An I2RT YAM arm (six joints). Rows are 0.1 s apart.
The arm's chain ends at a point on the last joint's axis. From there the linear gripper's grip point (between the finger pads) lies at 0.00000 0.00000 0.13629 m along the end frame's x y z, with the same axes.
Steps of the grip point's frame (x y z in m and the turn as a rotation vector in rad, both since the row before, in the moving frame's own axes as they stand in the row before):
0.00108 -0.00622 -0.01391 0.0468 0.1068 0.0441
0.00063 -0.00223 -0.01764 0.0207 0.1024 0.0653
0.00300 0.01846 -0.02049 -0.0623 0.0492 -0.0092
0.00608 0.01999 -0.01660 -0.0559 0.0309 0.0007
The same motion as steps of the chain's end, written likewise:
-0.01358 -0.00018 -0.01298 0.0468 0.1068 0.0441
-0.01338 0.00013 -0.01690 0.0207 0.1024 0.0653
-0.00374 0.01001 -0.02006 -0.0623 0.0492 -0.0092
0.00187 0.01238 -0.01632 -0.0559 0.0309 0.0007

